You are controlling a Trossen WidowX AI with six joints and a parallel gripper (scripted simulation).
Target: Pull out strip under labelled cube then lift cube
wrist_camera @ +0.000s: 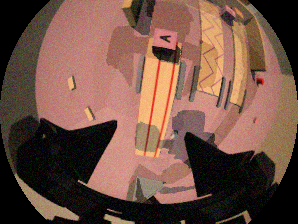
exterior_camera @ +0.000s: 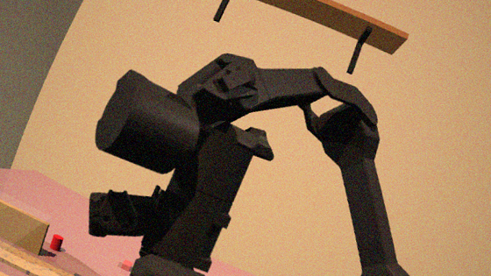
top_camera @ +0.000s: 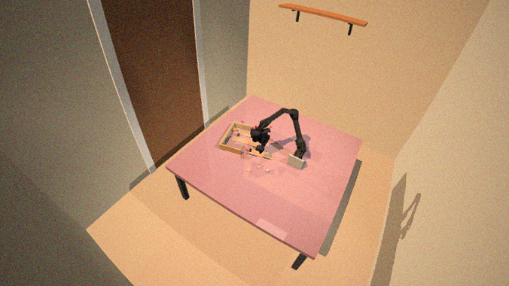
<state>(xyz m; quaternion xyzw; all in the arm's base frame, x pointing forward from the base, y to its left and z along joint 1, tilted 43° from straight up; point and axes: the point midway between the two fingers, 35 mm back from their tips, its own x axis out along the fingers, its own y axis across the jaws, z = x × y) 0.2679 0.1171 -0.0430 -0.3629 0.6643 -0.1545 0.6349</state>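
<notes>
My gripper tip is now 200 mm short of the blue-striped strip, 50 mm above it and 40 mm to the left of it.
</notes>
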